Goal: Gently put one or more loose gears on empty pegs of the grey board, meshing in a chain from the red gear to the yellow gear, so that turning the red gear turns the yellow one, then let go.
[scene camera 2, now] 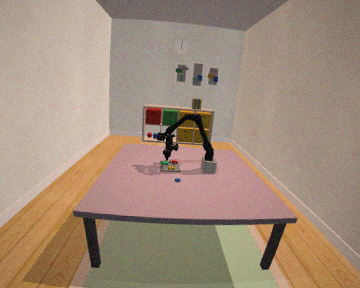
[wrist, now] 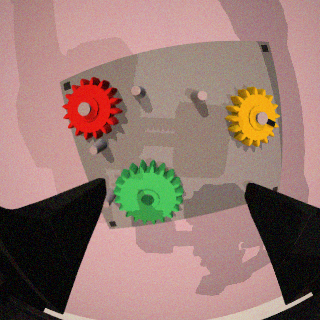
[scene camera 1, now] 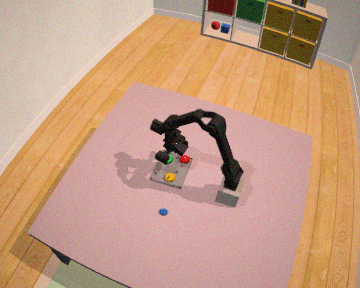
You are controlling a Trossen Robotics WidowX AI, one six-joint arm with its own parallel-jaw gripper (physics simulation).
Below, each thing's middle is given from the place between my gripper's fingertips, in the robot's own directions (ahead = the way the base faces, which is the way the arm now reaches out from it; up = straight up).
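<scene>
There's a green gear (wrist: pixel 131 188) that sits 3 cm to the right of my hand, 3 cm ahead of it and 5 cm below it. The red gear (wrist: pixel 96 93), counted from my hand as well, is 6 cm to the right, 6 cm behind and 5 cm below. And the grey board (scene camera 1: pixel 162 169) is 1 cm to the left of my hand, 2 cm behind it and 6 cm below it.
</scene>
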